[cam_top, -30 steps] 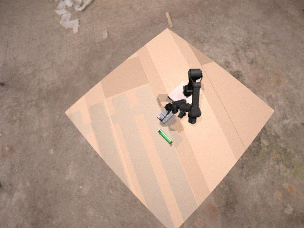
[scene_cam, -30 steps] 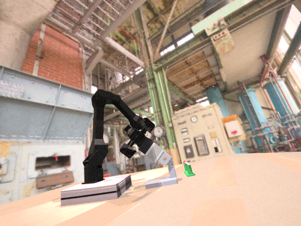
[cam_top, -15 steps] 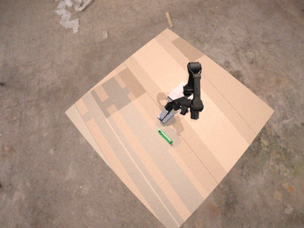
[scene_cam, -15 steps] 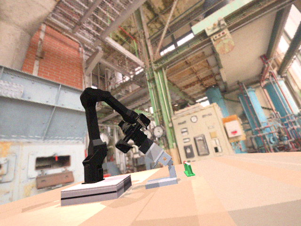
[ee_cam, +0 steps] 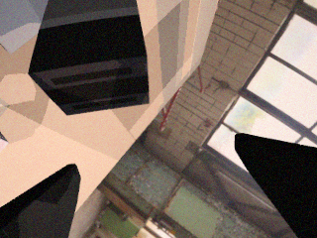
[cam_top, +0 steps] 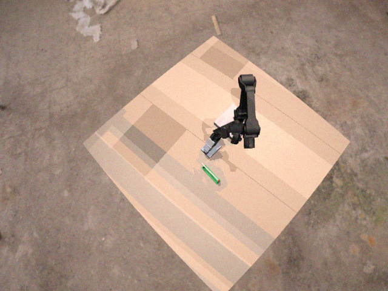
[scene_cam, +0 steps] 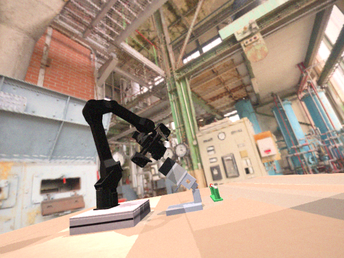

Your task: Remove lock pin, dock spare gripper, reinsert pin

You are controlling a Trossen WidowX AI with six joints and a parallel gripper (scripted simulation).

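The green upright bracket is 180 mm below my gripper tip, 160 mm to the left of it and 140 mm ahead of it. Also, from my gripper tip: spare gripper: 90 mm below, 40 mm ahead, 20 mm to the left; then mount socket: 150 mm below, 60 mm ahead, 30 mm to the left.
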